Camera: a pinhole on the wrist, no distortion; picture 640 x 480 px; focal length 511.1 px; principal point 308.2 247.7 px. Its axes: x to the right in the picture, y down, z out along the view. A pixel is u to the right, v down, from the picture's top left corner.
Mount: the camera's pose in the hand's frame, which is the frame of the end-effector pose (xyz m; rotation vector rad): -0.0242 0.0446 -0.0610 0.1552 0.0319 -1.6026
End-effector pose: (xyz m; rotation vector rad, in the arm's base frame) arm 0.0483 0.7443 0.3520 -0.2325 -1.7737 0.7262
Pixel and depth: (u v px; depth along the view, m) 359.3 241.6 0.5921
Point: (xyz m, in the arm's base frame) -0.3849 0.4550 0.2528
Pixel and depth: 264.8 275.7 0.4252
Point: -0.2836 0.6211 0.2488
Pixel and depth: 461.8 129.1 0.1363
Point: 0.0116 0.6782 0.2933
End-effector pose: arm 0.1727 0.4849 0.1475 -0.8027 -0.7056 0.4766
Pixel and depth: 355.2 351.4 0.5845
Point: -0.1639 0.7142 0.4844
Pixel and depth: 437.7 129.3 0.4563
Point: -0.1951 0.4834 0.3567
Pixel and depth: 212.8 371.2 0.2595
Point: 0.0284 0.6329 0.2094
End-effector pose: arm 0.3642 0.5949 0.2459 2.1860 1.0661 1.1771
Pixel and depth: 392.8 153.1 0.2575
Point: 0.4767 0.5333 0.0808
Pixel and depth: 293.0 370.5 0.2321
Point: 0.5239 0.5888 0.1729
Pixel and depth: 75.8 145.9 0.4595
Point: 0.7454 0.3494 0.0842
